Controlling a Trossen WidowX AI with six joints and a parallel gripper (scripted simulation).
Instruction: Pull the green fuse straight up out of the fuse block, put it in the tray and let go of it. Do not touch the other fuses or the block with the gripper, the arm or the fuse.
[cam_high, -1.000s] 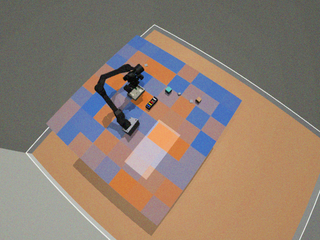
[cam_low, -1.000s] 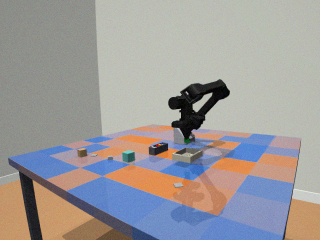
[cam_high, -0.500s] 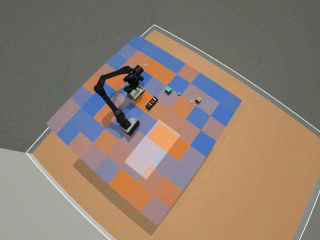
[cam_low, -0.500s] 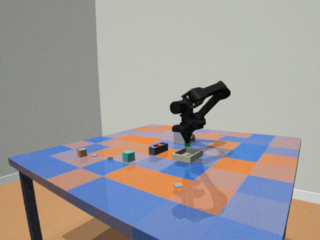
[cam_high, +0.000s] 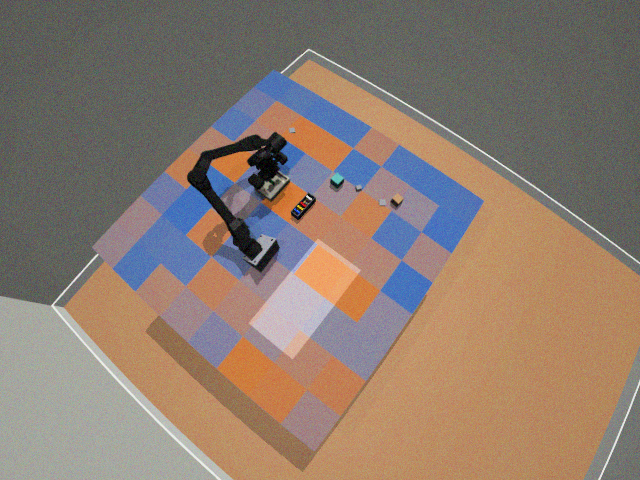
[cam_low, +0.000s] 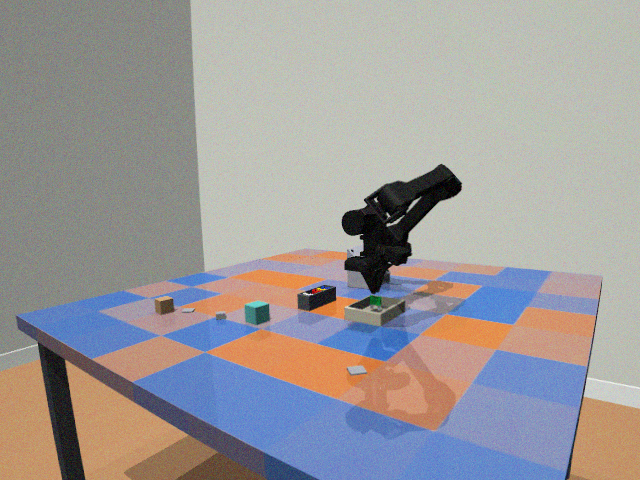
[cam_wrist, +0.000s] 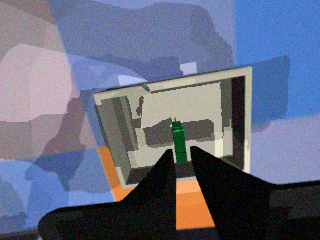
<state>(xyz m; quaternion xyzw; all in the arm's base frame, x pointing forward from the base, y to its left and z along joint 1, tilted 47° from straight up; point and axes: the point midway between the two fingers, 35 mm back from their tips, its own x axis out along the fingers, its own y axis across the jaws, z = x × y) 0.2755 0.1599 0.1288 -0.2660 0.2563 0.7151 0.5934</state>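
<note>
Right now my gripper tip is 20 mm above the green fuse. Also, from my gripper tip: brown cube (460 mm to the right, 330 mm ahead, 40 mm below); then teal cube (210 mm ahead, 200 mm to the right, 40 mm below); then beige tray (50 mm below).
</note>
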